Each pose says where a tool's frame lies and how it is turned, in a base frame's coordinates. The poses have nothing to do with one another.
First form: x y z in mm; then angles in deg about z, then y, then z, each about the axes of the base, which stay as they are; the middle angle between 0 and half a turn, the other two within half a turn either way.
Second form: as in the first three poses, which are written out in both.
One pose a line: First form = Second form
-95, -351, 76, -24.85, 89.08, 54.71 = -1.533, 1.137, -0.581, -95, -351, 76
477, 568, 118, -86.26, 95.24, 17.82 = -1.662, 0.065, -1.266, 477, 568, 118
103, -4, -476, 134.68, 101.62, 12.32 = 1.852, -0.760, 1.589, 103, -4, -476
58, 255, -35, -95.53, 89.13, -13.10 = -1.556, -0.097, -1.801, 58, 255, -35
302, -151, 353, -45.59, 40.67, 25.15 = -0.550, 0.474, -0.493, 302, -151, 353
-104, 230, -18, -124.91, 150.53, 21.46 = -2.708, -0.285, -0.650, -104, 230, -18
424, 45, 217, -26.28, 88.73, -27.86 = -1.521, 1.112, -2.012, 424, 45, 217
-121, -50, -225, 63.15, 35.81, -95.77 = 0.572, 0.267, -0.490, -121, -50, -225
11, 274, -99, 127.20, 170.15, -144.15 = 3.004, -0.104, -1.587, 11, 274, -99
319, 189, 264, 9.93, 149.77, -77.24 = 3.041, 0.519, 1.594, 319, 189, 264
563, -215, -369, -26.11, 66.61, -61.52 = -0.794, 0.969, -1.964, 563, -215, -369
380, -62, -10, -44.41, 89.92, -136.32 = -1.569, 0.796, 2.335, 380, -62, -10
